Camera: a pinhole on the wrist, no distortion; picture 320 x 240 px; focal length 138.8 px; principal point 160.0 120.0 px. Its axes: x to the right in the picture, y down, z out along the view. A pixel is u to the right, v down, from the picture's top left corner.
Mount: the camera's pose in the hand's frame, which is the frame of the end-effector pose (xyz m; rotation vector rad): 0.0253 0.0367 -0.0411 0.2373 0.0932 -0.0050
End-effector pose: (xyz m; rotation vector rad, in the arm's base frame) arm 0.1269 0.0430 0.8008 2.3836 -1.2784 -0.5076
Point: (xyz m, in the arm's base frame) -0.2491 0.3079 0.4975
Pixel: 6.9 134.4
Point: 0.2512 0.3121 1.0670
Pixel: behind the camera
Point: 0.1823 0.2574 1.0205
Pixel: behind the camera
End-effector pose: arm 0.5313 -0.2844 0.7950 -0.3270 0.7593 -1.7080
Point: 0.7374 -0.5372 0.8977
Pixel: 209.8 192.4
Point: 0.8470 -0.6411 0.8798
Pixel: 225.4 227.5
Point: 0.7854 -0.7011 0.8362
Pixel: 269.7 230.4
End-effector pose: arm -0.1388 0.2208 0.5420 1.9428 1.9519 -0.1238
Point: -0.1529 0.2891 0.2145
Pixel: 205.8 106.3
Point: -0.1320 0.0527 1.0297
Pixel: behind the camera
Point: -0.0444 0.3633 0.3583
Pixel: 274.2 171.0
